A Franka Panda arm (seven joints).
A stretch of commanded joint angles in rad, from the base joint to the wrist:
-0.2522, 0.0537, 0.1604, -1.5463, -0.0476, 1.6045, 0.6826
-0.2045, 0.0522, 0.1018, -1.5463, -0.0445, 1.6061, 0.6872
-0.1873, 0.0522, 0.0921, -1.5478, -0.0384, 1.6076, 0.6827
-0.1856, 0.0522, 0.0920, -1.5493, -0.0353, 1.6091, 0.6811
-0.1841, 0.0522, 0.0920, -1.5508, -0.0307, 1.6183, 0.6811
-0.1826, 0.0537, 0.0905, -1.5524, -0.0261, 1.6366, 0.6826
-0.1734, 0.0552, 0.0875, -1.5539, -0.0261, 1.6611, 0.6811
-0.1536, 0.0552, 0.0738, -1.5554, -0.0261, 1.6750, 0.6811
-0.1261, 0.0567, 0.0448, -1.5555, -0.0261, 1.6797, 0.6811
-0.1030, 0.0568, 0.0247, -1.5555, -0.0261, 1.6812, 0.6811
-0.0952, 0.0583, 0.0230, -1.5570, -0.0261, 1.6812, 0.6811
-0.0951, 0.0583, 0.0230, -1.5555, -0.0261, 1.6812, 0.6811
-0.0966, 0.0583, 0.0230, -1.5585, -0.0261, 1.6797, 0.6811
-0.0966, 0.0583, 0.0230, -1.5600, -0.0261, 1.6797, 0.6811
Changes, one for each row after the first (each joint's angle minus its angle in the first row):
0.0477, -0.0015, -0.0586, 0.0000, 0.0031, 0.0016, 0.0046
0.0649, -0.0015, -0.0683, -0.0015, 0.0092, 0.0031, 0.0001
0.0666, -0.0015, -0.0684, -0.0030, 0.0123, 0.0046, -0.0015
0.0681, -0.0015, -0.0684, -0.0045, 0.0169, 0.0138, -0.0015
0.0696, 0.0000, -0.0699, -0.0061, 0.0215, 0.0321, 0.0000
0.0788, 0.0015, -0.0729, -0.0076, 0.0215, 0.0566, -0.0015
0.0986, 0.0015, -0.0866, -0.0091, 0.0215, 0.0705, -0.0015
0.1261, 0.0030, -0.1156, -0.0092, 0.0215, 0.0752, -0.0015
0.1492, 0.0031, -0.1357, -0.0092, 0.0215, 0.0767, -0.0015
0.1570, 0.0046, -0.1374, -0.0107, 0.0215, 0.0767, -0.0015
0.1571, 0.0046, -0.1374, -0.0092, 0.0215, 0.0767, -0.0015
0.1556, 0.0046, -0.1374, -0.0122, 0.0215, 0.0752, -0.0015
0.1556, 0.0046, -0.1374, -0.0137, 0.0215, 0.0752, -0.0015

